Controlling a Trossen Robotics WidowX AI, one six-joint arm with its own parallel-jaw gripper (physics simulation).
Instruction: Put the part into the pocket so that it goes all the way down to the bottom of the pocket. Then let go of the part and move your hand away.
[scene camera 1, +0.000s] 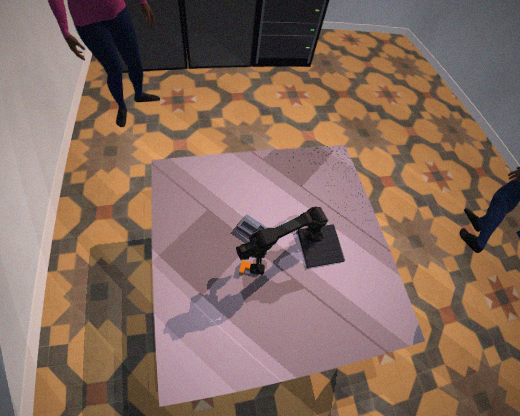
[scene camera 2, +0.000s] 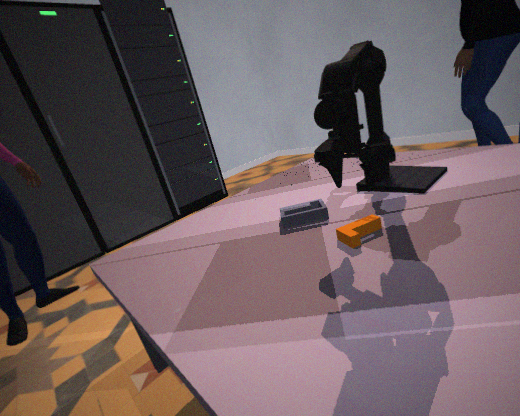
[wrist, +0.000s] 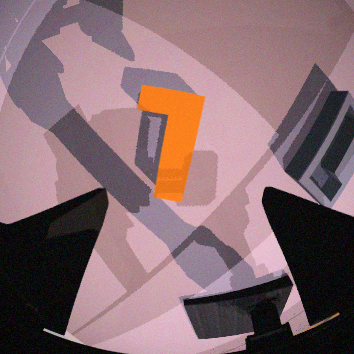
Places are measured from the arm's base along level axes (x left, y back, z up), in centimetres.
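Where they show: gripper, fingertip midpoint: (scene camera 1: 255, 259) (scene camera 2: 353, 189) (wrist: 186, 195); arm's base, origin of the base link: (scene camera 1: 312, 237) (scene camera 2: 380, 178) (wrist: 262, 308).
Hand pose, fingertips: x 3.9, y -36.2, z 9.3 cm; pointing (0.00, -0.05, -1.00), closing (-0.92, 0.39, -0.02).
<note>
Each offset is from my fingertips to the centre of the thing. Level surfaces: height alone.
The part, an orange L-shaped block @(dx +1.4, dy -1.8, dz -10.1 cm) (scene camera 1: 244, 267) (scene camera 2: 369, 223) (wrist: 180, 140), lies flat on the table. In the wrist view its long arm runs toward the space between the fingers, and its short arm points left at the far end. The pocket is a recess in a grey block @(dx -19.7, dy +7.0, dz -9.8 cm) (scene camera 1: 242, 230) (scene camera 2: 304, 219) (wrist: 311, 146), which stands on the table apart from the part, at the right edge of the wrist view. My gripper (scene camera 1: 258, 264) (scene camera 2: 352, 180) (wrist: 186, 195) is open and empty, above the table near the part. The pocket's bottom is partly hidden by its walls.
The arm's black base plate (scene camera 1: 325, 254) (scene camera 2: 417, 177) (wrist: 220, 315) lies on the pink table @(dz -11.6 cm) (scene camera 1: 200, 360) (scene camera 2: 260, 365). Dark cabinets (scene camera 1: 220, 35) (scene camera 2: 150, 80) stand beyond the table. Two people (scene camera 1: 117, 55) (scene camera 2: 487, 80) stand on the floor around it. Shadows of the arm cross the table.
</note>
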